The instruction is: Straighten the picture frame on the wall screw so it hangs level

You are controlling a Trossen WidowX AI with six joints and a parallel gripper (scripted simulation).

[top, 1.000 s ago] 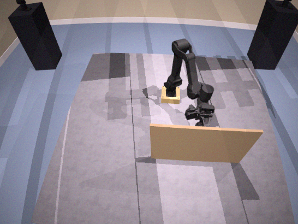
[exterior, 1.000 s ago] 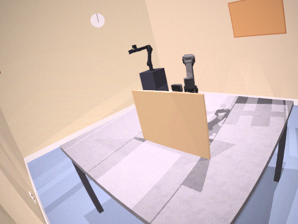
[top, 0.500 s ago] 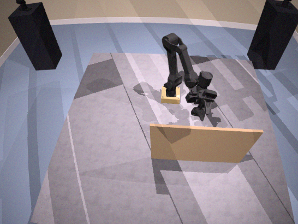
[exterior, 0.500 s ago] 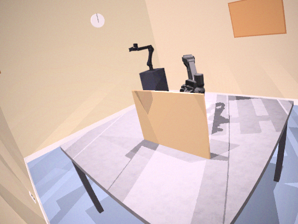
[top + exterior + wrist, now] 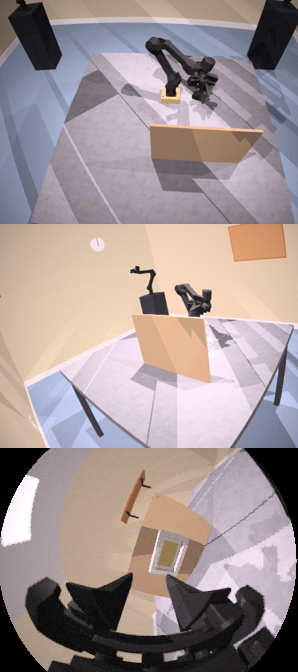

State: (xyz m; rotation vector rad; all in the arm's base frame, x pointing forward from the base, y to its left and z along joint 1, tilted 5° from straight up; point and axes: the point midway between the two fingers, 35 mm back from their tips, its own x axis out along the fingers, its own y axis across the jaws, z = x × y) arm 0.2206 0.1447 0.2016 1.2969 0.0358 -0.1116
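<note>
The picture frame lies 18 cm ahead of my gripper tip, 8 cm below it and 3 cm to the right of it. Also, from my gripper tip: tan wall panel: 19 cm ahead, 10 cm below, 3 cm to the right.
</note>
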